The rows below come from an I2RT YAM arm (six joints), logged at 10 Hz.
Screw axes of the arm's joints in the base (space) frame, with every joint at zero. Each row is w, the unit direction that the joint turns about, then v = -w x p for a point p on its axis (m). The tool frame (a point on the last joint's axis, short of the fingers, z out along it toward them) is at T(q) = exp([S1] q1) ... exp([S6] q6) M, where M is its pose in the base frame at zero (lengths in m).
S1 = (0, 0, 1, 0, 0, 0)
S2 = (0, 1, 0, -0.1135, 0, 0.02)
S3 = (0, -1, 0, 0.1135, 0, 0.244)
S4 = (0, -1, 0, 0.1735, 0, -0.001)
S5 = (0, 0, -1, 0, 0.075, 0)
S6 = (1, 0, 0, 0, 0.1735, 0)
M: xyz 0.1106 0 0.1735 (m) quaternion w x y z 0.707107 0 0.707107 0
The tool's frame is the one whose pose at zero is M.
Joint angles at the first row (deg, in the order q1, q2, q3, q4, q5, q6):
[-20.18 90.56 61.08 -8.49 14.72 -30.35]
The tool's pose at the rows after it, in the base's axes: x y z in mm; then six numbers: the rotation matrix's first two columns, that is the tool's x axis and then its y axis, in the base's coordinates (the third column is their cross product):
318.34 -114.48 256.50 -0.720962 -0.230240 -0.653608 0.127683 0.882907 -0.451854
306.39 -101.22 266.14 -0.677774 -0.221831 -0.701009 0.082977 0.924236 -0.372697
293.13 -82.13 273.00 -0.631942 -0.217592 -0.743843 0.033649 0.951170 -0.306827
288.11 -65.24 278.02 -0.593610 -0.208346 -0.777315 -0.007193 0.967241 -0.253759
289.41 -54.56 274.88 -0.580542 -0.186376 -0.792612 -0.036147 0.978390 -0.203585
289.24 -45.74 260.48 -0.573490 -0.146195 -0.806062 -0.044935 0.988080 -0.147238
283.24 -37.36 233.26 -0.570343 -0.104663 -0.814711 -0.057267 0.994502 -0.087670
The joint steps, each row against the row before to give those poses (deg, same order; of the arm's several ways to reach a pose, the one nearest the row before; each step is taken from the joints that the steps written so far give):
[1.42 -3.65 -0.15 -3.54 -5.03 3.19]
[0.93 -4.04 -1.53 -2.06 -5.55 2.34]
[2.19 -4.61 -2.63 -0.85 -4.02 2.49]
[2.60 -2.47 -1.18 -0.04 -2.43 2.63]
[1.88 -0.11 -0.81 0.70 -1.68 2.49]
[1.55 0.13 -3.23 3.41 -1.11 3.28]
[1.27 -0.09 -6.40 6.20 -1.53 3.12]

